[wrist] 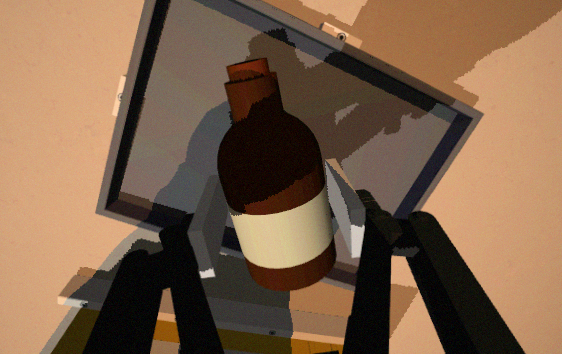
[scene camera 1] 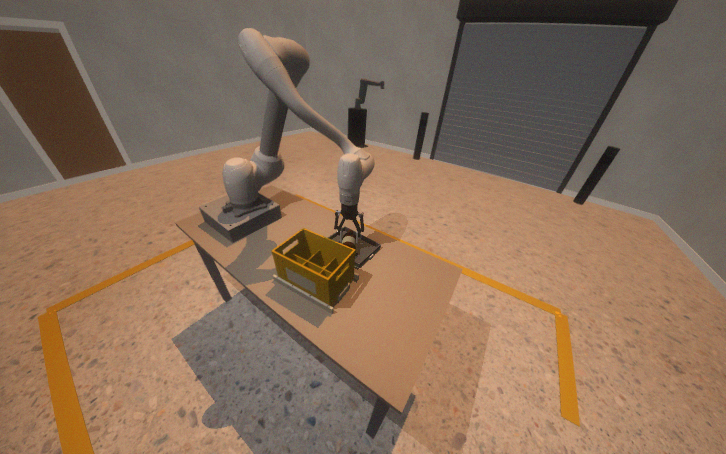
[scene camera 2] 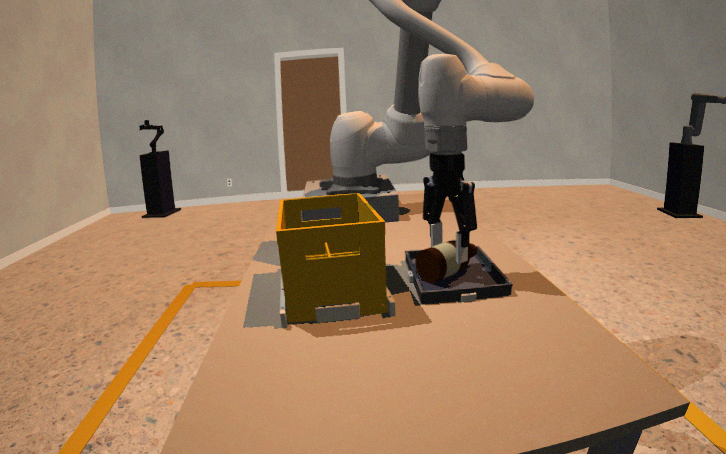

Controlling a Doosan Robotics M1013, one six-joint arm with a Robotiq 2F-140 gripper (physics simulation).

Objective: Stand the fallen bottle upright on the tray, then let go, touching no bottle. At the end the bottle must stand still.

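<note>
The brown bottle with a cream label is on its side, not upright, within the tray area. Its neck points away from the crate and its base is toward the crate side, overlapping the near tray wall in the wrist view. Whether it touches the tray floor is hard to tell. The dark shallow tray lies on the table beside the crate. My gripper points down and is shut on the bottle, with one light pad on each side of its body near the label.
A yellow crate with dividers stands right beside the tray, higher than its walls. Pale rails hold the crate at its foot, and small pale blocks sit against the tray's sides. The arm's base stands at the far end of the table.
</note>
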